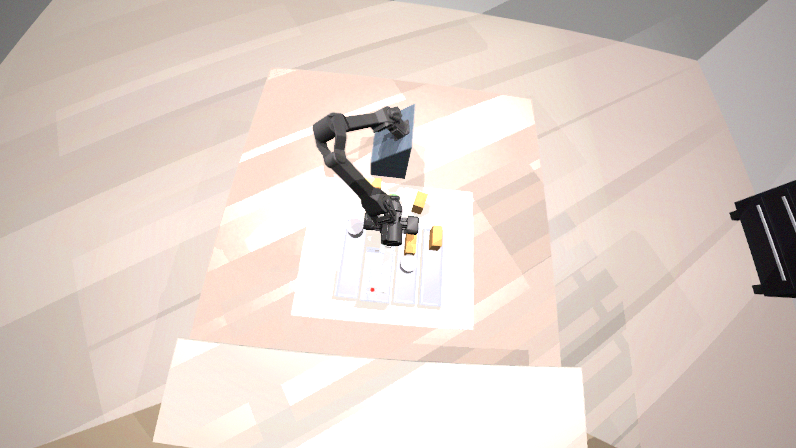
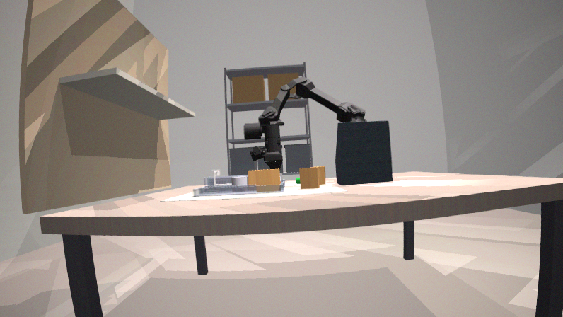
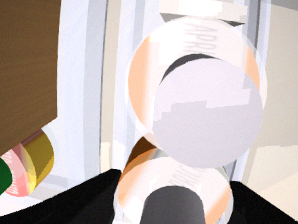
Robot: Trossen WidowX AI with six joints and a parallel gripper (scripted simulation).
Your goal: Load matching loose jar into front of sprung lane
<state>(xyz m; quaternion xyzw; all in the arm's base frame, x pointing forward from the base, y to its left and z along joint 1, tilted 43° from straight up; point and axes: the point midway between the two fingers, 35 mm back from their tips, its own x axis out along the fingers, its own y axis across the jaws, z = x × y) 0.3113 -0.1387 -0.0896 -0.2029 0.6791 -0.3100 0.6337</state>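
Now: gripper tip 140 mm short of the pusher lane, 40 mm to the left of it and 10 mm above it.
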